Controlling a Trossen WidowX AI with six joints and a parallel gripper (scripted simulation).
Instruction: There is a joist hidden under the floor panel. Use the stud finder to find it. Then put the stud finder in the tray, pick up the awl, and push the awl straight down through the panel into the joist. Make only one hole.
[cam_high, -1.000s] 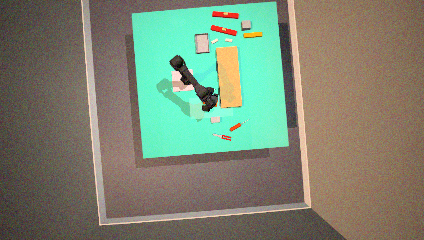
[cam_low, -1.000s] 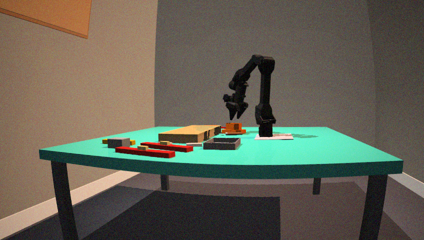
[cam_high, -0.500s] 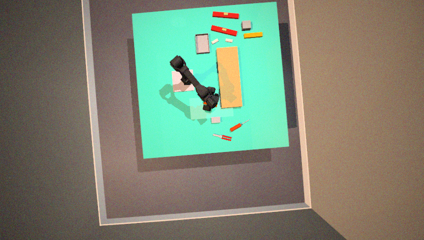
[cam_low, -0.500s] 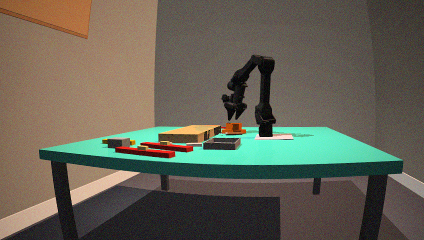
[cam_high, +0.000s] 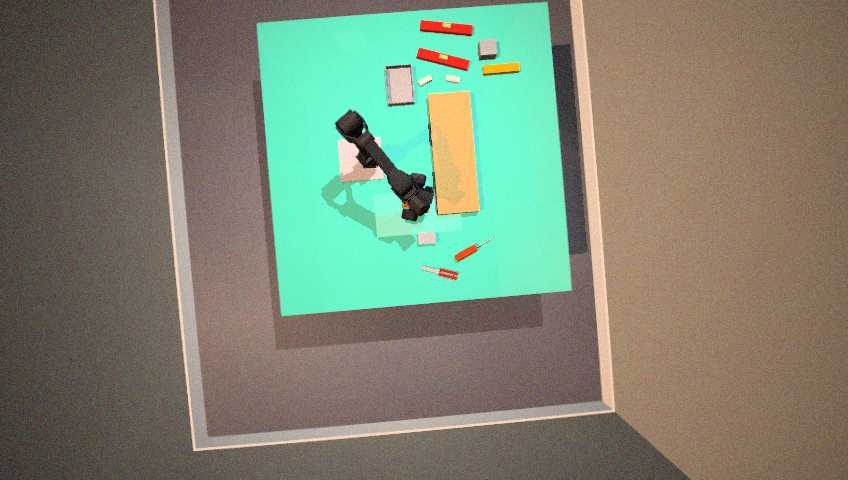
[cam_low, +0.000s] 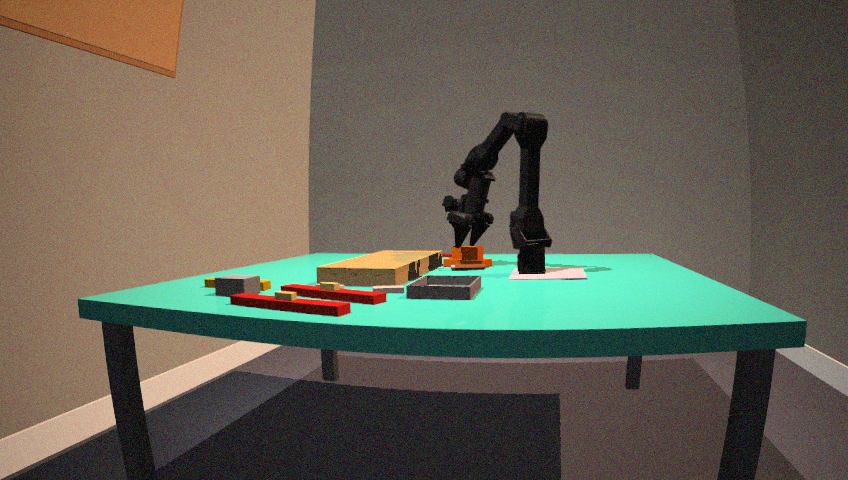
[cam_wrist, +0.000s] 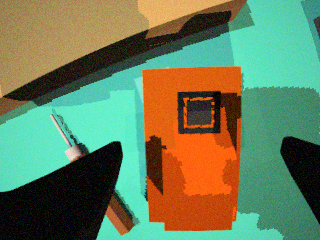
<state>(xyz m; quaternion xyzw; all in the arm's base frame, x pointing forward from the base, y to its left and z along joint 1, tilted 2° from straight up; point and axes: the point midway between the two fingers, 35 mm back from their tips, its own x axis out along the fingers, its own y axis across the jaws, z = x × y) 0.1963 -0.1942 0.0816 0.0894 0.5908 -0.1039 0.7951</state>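
Right now the orange stud finder is 1 cm below my gripper tip. From my gripper tip the other things lie so: awl: 10 cm to the left, 5 cm below; grey tray: 6 cm behind, 52 cm to the left, 4 cm below; red screwdriver: 25 cm ahead, 20 cm to the right, 4 cm below.
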